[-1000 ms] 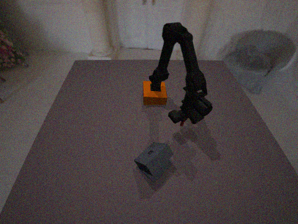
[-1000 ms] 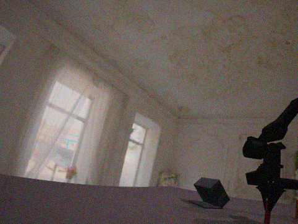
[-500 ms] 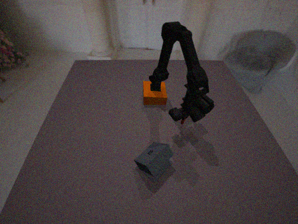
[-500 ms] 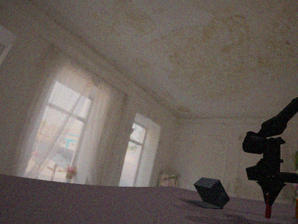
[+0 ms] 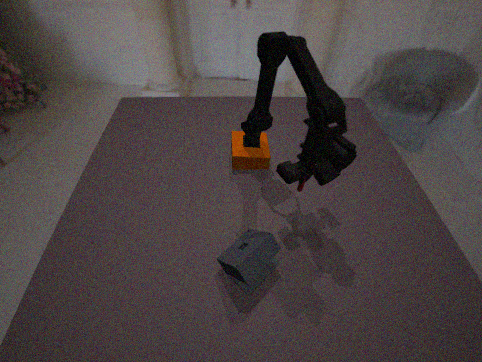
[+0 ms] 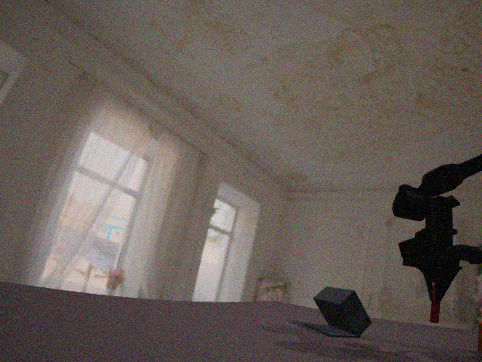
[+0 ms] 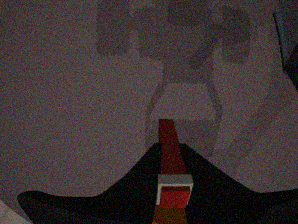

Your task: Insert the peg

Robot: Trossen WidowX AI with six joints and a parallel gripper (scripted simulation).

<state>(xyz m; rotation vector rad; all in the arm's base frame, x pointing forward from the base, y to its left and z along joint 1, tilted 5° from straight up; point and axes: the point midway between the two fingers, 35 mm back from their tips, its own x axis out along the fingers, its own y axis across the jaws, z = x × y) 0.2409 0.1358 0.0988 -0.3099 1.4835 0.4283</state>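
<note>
Now: the panel 210 mm ahead of my gripper tip, 170 mm to the right of it and 50 mm below it. From my gripper tip the other things lie so: peg 20 mm above.
</note>
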